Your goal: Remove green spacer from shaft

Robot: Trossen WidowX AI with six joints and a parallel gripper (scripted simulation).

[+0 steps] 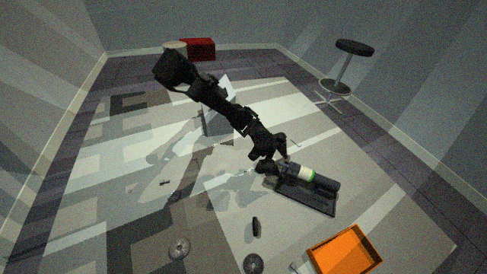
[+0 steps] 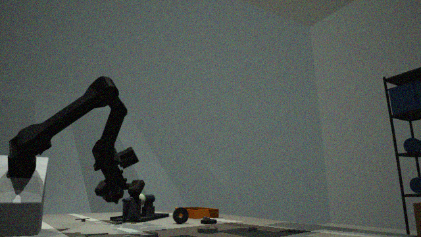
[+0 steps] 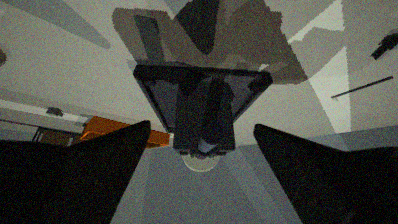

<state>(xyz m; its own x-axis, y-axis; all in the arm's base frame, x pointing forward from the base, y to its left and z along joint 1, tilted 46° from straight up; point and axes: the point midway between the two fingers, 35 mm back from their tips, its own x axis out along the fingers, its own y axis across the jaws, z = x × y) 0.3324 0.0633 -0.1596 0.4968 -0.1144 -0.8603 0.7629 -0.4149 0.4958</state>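
The shaft lies 3 cm ahead of my gripper tip, 4 cm to the left of it and 1 cm above it. The rest, counted from my gripper tip: green spacer (6 cm ahead, 8 cm to the left, 1 cm above); orange tray (32 cm ahead, 9 cm to the left, 6 cm below); white spacer (5 cm ahead, 6 cm to the left, 1 cm above).
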